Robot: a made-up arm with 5 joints.
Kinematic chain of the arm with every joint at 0, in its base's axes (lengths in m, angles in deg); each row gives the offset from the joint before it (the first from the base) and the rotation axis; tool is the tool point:
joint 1: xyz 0 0 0.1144 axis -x
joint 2: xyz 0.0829 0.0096 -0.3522 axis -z
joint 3: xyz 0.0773 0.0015 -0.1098 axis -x
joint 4: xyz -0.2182 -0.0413 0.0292 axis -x
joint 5: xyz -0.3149 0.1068 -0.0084 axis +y
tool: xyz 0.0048 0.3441 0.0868
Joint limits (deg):
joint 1: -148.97..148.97
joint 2: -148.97..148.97
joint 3: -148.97..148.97
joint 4: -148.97..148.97
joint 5: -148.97..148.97
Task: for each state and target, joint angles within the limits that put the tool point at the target. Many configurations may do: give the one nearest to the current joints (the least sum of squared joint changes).
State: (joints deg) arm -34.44 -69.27 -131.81 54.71 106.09
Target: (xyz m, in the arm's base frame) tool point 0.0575 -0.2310 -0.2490
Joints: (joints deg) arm -41.85 -57.87 -148.97 24.70 103.89
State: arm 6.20 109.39 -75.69 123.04 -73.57
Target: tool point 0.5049 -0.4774 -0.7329
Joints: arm 52.43 122.22 -69.31 135.27 -75.89
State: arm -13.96 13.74 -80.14 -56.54 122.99
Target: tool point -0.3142 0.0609 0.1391
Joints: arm -40.65 17.28 -52.30 -49.18 132.30
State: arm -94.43 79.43 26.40 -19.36 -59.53
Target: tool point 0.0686 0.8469 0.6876
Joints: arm -91.04 77.86 72.69 8.75 -75.98
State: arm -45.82 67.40 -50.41 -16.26 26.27
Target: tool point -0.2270 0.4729 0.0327
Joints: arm -9.44 93.85 -80.57 -42.32 19.95
